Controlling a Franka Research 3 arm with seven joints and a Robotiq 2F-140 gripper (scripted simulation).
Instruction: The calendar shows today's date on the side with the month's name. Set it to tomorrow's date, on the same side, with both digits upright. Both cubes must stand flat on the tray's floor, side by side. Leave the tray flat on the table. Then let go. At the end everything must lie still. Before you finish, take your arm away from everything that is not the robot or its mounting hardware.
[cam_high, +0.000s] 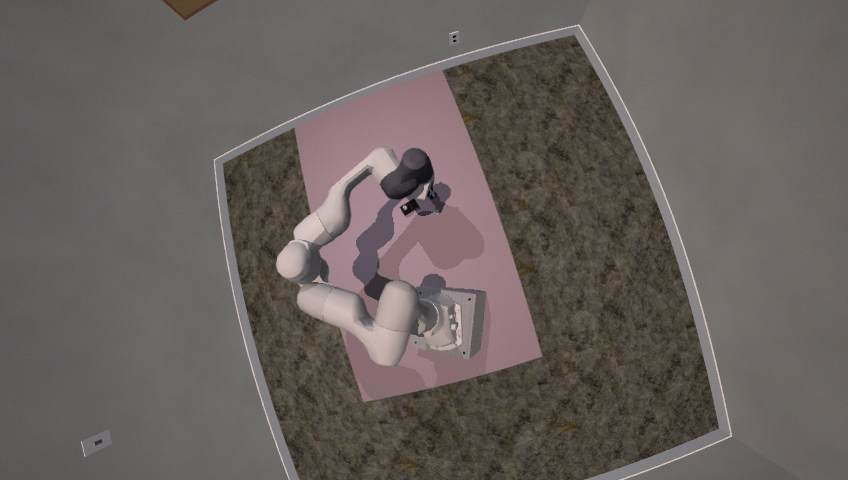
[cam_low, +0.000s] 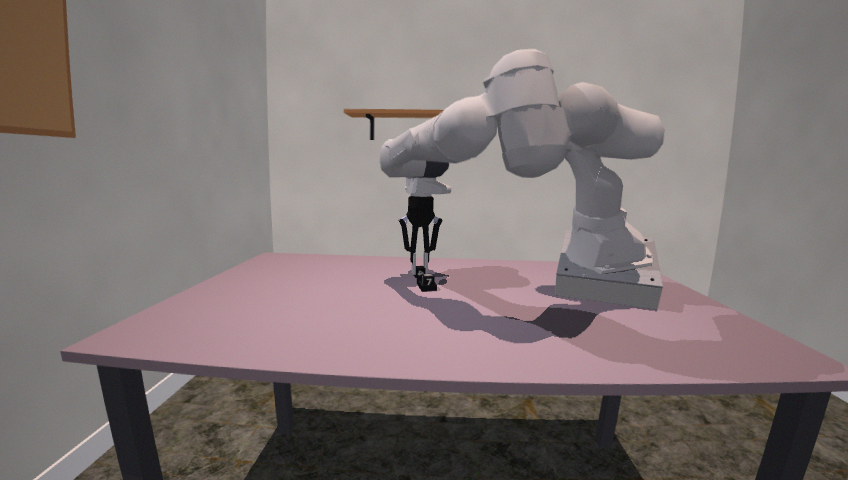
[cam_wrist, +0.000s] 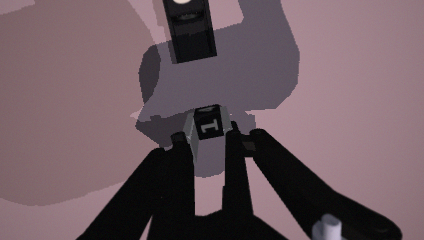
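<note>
Right now my hand is 100 mm to the right of the black calendar tray, 30 mm past it and 30 mm above it. Also, from my hand: black digit cube 30 mm below.
</note>
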